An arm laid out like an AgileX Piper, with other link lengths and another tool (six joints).
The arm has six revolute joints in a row. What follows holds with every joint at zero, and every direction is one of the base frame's. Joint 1 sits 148.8 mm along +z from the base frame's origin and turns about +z. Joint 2 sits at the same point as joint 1 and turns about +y. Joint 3 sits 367.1 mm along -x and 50.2 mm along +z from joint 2 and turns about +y. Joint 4 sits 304.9 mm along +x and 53.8 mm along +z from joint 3 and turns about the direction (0.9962, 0, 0.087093). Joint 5 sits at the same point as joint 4 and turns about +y. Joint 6 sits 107.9 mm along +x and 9.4 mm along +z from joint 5 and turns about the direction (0.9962, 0, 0.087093). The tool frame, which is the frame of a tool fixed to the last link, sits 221.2 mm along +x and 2 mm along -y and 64.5 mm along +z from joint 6; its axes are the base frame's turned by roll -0.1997, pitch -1.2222 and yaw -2.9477 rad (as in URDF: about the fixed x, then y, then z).
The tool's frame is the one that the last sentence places.
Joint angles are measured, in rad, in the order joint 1, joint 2, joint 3, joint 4, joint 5, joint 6. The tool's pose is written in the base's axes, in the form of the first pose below.
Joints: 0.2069 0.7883 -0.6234 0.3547 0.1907 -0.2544
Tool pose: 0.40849, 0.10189, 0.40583, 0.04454, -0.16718, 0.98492, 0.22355, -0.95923, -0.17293
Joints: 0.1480 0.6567 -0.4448 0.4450 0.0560 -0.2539
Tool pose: 0.38238, 0.05457, 0.38593, -0.04089, -0.26233, 0.96411, 0.12109, -0.95911, -0.25583
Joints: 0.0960 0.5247 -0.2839 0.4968 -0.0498 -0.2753
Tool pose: 0.35329, 0.01420, 0.36226, -0.12874, -0.28342, 0.95031, 0.03823, -0.95900, -0.28083
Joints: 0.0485 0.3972 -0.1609 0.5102 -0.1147 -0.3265
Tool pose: 0.32588, -0.01293, 0.34555, -0.20771, -0.23433, 0.94971, -0.01918, -0.96972, -0.24346
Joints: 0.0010 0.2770 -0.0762 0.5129 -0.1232 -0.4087
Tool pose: 0.30370, -0.02635, 0.33187, -0.25542, -0.14754, 0.95551, -0.05951, -0.98401, -0.16785
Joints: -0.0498 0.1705 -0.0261 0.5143 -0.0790 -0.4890
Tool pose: 0.28842, -0.03043, 0.31870, -0.27010, -0.06571, 0.96059, -0.08709, -0.99191, -0.09235
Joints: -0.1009 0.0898 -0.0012 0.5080 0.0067 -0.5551
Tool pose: 0.28064, -0.02718, 0.30091, -0.24584, 0.00368, 0.96930, -0.09764, -0.99500, -0.02098
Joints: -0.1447 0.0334 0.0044 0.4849 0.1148 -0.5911
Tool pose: 0.27714, -0.01940, 0.28089, -0.19708, 0.05500, 0.97884, -0.08906, -0.99530, 0.03800
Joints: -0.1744 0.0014 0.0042 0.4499 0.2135 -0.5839
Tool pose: 0.27550, -0.01277, 0.25922, -0.13823, 0.07396, 0.98763, -0.07421, -0.99518, 0.06413
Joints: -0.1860 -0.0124 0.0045 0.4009 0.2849 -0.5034
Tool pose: 0.27421, -0.01097, 0.23931, -0.08508, 0.03583, 0.99573, -0.06941, -0.99714, 0.02995
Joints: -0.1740 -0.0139 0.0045 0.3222 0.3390 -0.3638
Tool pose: 0.27272, -0.01154, 0.21988, -0.03209, -0.03037, 0.99902, -0.07316, -0.99679, -0.03265
